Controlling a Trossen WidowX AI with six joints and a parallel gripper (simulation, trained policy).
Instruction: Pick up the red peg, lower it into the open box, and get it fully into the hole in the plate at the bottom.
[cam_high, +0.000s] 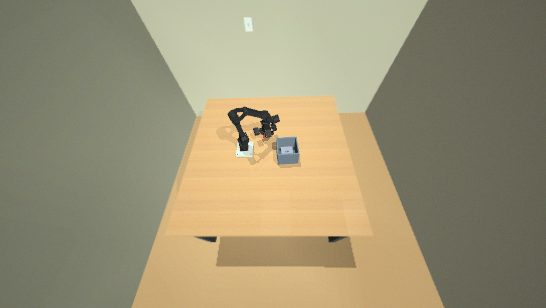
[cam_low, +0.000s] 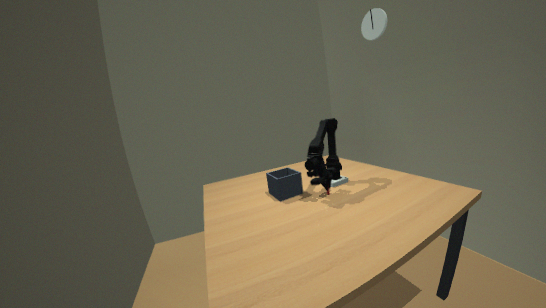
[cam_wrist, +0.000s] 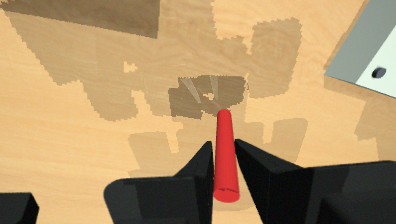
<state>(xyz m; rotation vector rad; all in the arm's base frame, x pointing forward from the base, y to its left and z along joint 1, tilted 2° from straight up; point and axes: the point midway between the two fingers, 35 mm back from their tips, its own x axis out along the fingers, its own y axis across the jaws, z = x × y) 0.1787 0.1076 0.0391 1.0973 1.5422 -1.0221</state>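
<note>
My gripper tip is 16 cm short of the pale plate, 21 cm to the left of it and 1 cm below it. Also, from my gripper tip: red peg (1 cm to the right, 1 cm above).
</note>
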